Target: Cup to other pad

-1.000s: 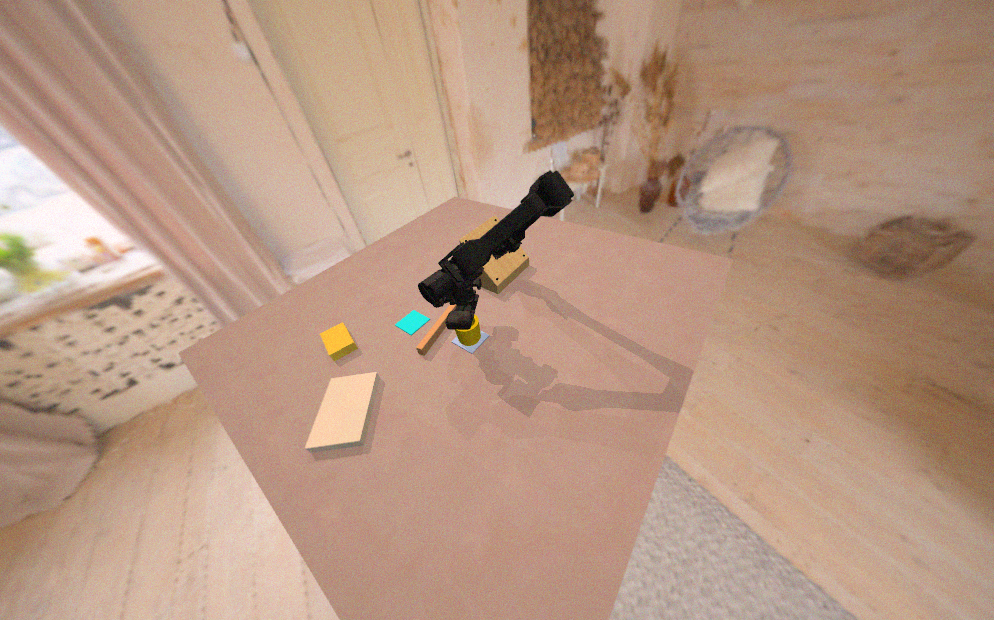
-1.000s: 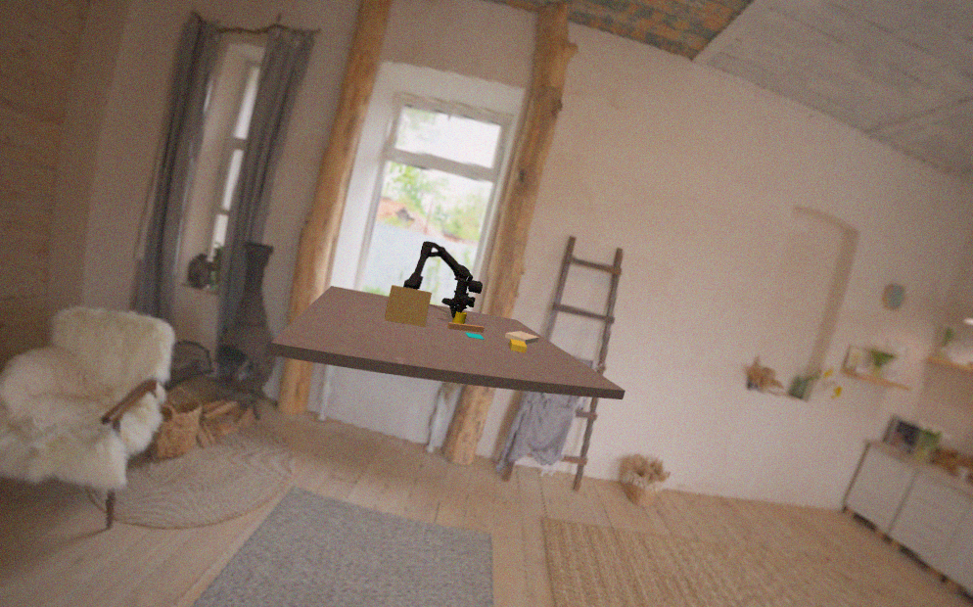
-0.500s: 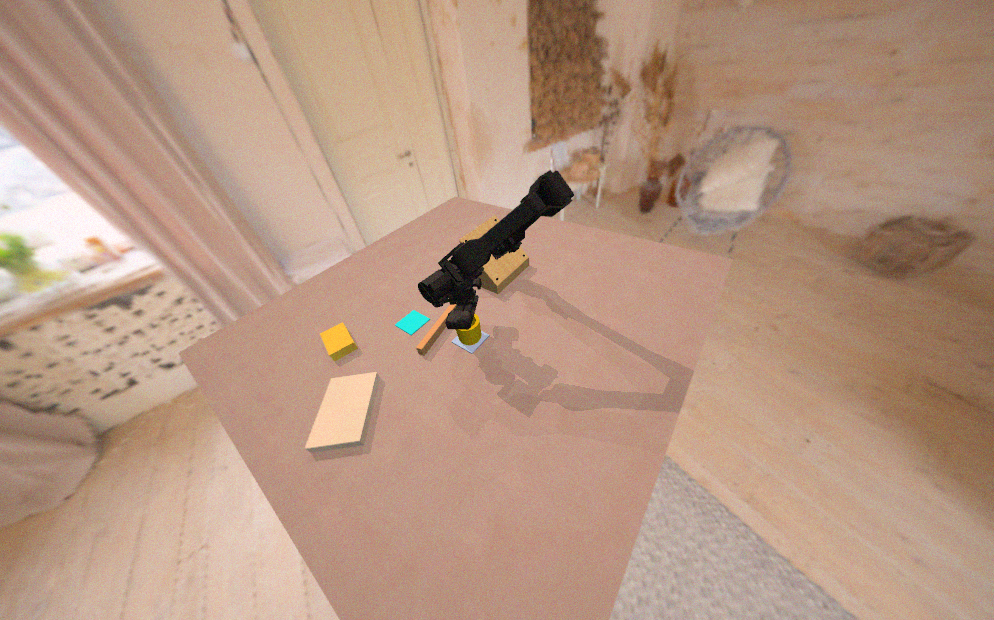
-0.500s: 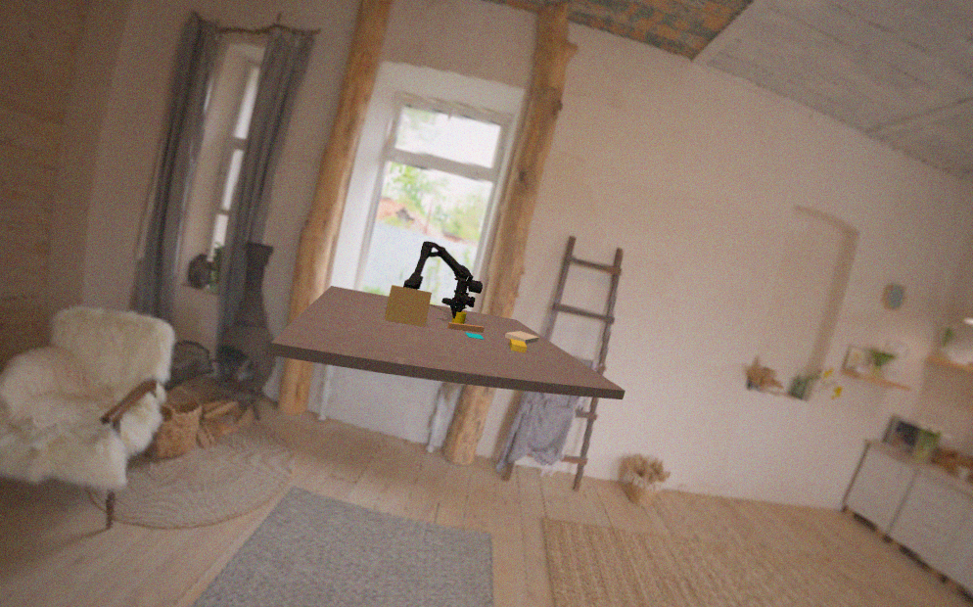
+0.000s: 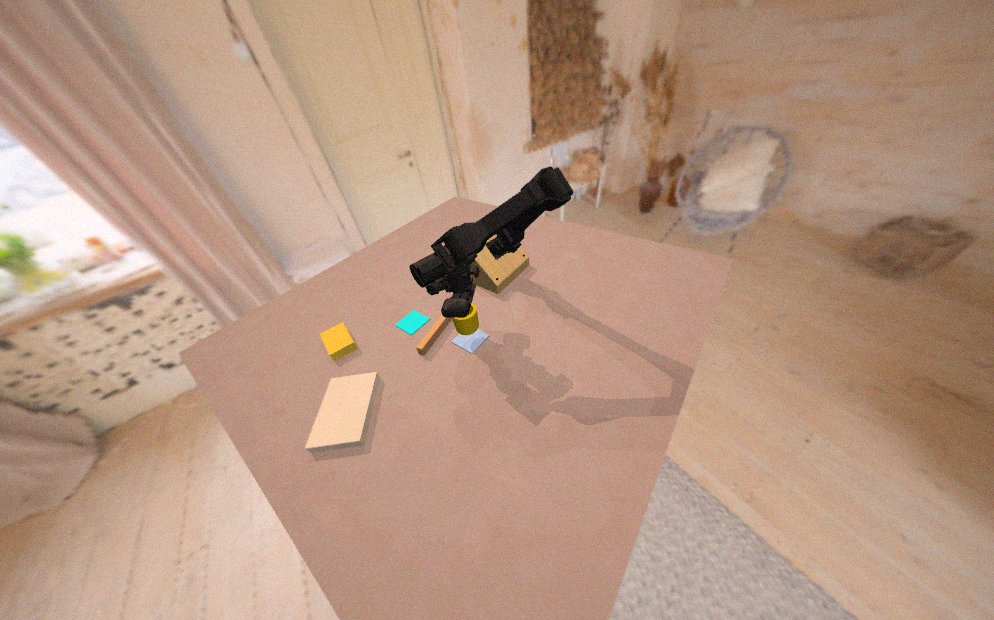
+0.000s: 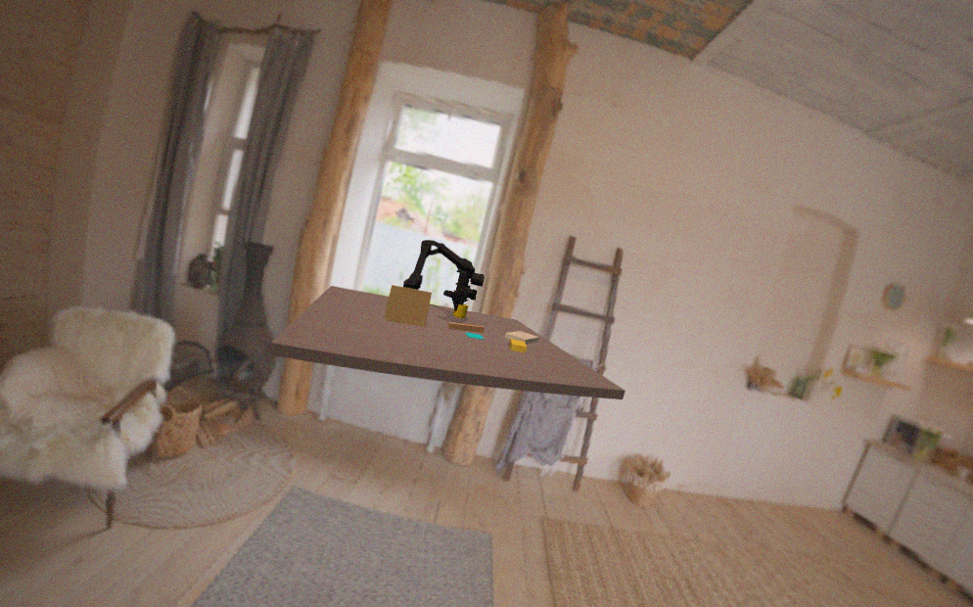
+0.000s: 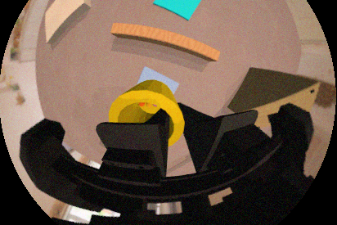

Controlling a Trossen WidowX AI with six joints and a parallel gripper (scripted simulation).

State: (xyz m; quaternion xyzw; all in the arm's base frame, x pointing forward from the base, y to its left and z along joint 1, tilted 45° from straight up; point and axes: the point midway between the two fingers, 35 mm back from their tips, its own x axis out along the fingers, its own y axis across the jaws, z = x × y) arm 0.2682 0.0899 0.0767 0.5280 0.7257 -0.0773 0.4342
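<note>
The thin wooden bar lies 5 cm ahead of my gripper tip, 8 cm to the right of it and 7 cm below it. Round my gripper tip: grey-blue pad: 2 cm ahead, 2 cm to the left, 9 cm below; then yellow cup: 2 cm ahead, 2 cm to the left.
</note>
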